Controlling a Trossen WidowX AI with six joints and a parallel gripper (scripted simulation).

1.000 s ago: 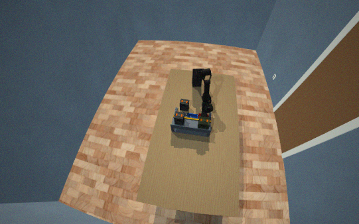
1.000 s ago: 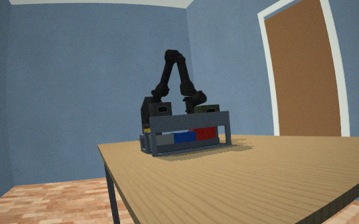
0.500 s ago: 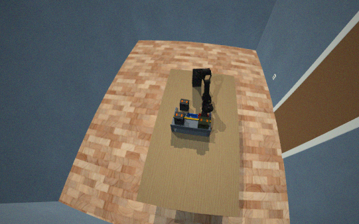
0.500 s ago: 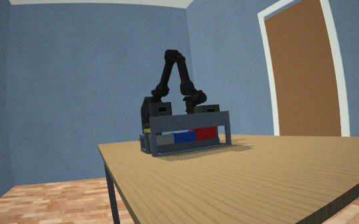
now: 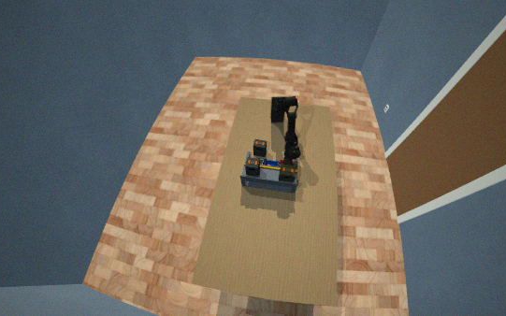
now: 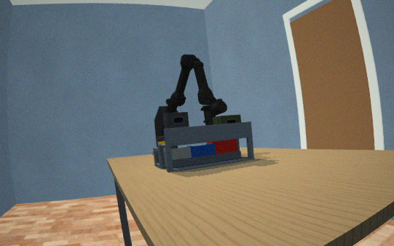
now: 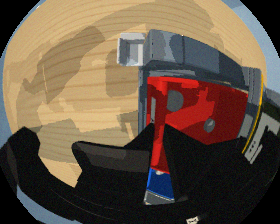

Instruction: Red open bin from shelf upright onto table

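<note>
The red bin lies 70 mm ahead of my hand, 20 mm below it and 10 mm to the left of it. Also, from my hand: blue bin (100 mm to the right, 90 mm ahead, 40 mm below); grey bin (210 mm to the right, 110 mm ahead, 40 mm below).
</note>
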